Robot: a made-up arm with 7 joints.
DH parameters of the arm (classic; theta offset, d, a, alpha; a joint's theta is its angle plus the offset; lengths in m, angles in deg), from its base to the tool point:
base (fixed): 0 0.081 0 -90
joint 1: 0 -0.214 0.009 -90
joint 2: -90 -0.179 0.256 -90
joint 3: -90 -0.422 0.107 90
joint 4: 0 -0.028 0.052 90
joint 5: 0 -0.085 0.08 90
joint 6: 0 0.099 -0.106 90
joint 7: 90 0.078 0.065 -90
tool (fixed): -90 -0.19 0 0
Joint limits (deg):
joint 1: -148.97..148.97
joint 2: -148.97..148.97
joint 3: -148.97..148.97
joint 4: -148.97..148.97
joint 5: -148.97..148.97
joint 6: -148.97..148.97
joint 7: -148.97..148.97
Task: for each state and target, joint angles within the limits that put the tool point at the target. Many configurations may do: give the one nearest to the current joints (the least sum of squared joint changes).
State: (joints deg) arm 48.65 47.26 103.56 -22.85 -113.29 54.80 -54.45
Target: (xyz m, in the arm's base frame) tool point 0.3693 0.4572 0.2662
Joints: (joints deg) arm 47.71 49.50 101.14 -50.14 -85.29 57.06 -78.30
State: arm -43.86 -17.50 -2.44 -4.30 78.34 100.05 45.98
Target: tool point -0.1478 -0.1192 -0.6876
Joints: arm -61.44 -31.03 22.83 -41.54 58.77 104.75 53.00
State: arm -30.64 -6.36 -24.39 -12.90 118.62 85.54 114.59
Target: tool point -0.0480 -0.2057 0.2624
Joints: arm -8.20 -4.25 -37.63 14.95 125.72 85.25 130.46
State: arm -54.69 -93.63 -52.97 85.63 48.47 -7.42 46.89
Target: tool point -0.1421 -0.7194 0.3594
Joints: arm -22.09 -145.02 -37.68 125.88 62.49 -6.80 30.76
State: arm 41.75 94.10 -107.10 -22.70 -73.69 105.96 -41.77
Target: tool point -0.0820 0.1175 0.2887
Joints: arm 39.26 64.33 -108.15 -5.24 -70.78 94.40 -66.09
